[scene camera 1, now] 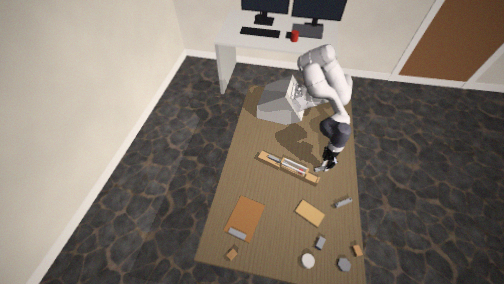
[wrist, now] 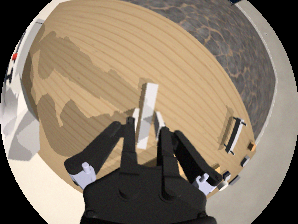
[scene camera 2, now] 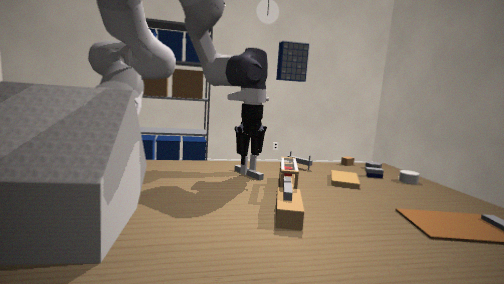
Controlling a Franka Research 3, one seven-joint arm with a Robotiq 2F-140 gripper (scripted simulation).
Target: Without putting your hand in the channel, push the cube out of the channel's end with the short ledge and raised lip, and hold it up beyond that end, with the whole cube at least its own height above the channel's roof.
In view: my gripper (scene camera 2: pixel 247 173), an orange mat (scene camera 1: pixel 246 214) and a wooden channel (scene camera 2: pixel 289 214).
My gripper is seen too in the wrist view (wrist: pixel 146 116). The wrist view does not show the orange mat, which is hidden by my gripper.
